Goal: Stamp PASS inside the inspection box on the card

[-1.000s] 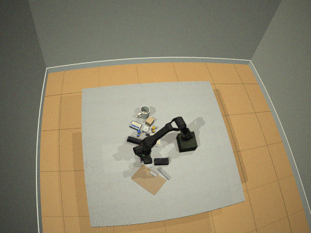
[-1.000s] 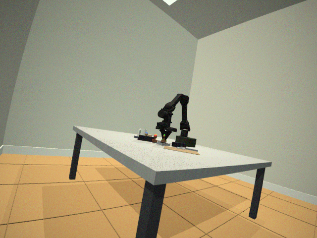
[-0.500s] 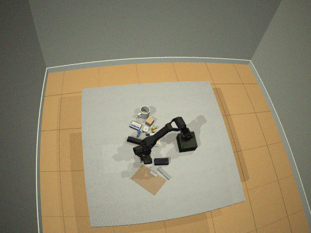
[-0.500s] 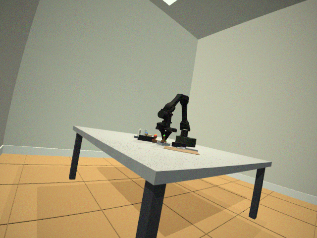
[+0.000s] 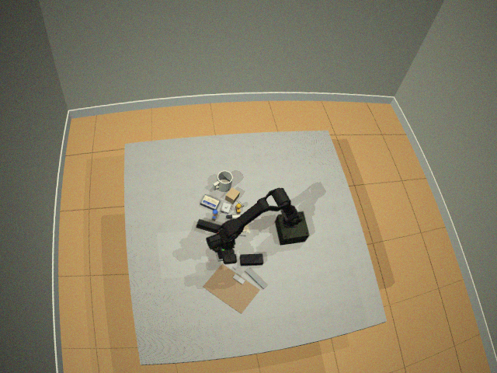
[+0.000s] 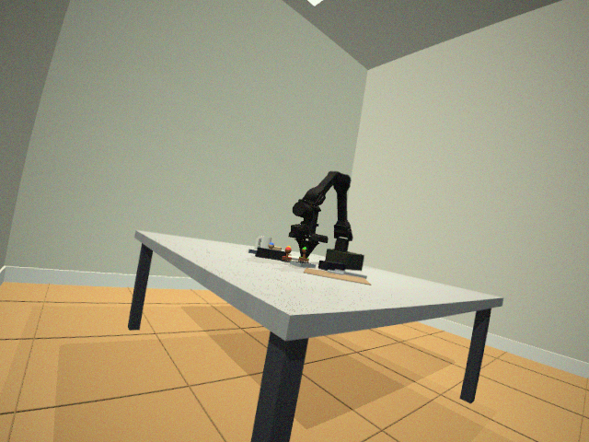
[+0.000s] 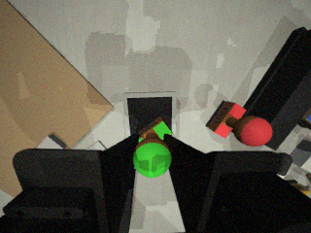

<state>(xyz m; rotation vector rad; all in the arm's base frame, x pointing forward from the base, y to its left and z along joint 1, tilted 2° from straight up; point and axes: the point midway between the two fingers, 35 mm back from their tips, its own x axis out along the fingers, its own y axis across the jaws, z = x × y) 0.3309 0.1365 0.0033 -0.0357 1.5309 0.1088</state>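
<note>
Right now my gripper tip is right at the green-knobbed stamp. From my gripper tip the other things lie so: red-knobbed stamp: 90 mm to the right, 20 mm below, 20 mm ahead; then ink pad: 30 mm below; then black block: 130 mm behind, 40 mm to the left, 20 mm below.
</note>
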